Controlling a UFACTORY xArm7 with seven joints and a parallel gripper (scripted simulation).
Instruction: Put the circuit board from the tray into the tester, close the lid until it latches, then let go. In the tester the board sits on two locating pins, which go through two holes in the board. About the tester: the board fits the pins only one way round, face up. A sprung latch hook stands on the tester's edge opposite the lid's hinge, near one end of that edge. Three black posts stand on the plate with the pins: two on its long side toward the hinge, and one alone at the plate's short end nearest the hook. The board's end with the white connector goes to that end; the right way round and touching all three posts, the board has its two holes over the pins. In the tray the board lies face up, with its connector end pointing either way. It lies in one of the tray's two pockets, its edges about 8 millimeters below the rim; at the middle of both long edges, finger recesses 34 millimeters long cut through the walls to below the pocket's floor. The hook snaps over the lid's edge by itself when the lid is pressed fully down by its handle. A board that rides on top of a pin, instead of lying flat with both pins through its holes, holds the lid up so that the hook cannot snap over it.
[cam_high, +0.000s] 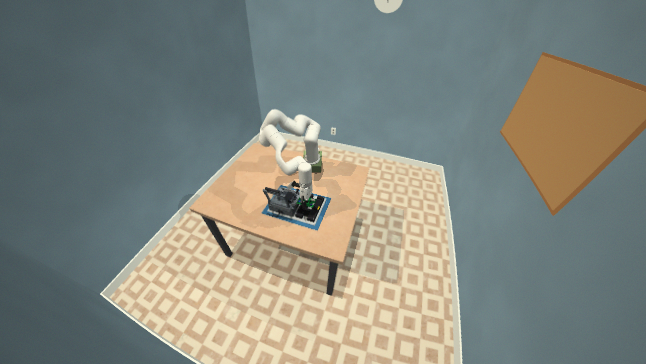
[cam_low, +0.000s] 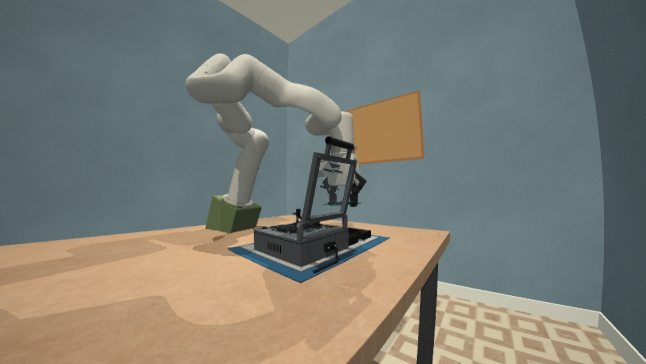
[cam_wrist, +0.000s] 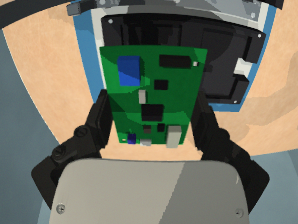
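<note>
Now: hand 1 cm short of the grey tester, 13 cm to the left of it and 1 cm above it. Round my hand: clear lid: 11 cm ahead, 15 cm to the right, 6 cm above; then green circuit board: right at my hand.
</note>
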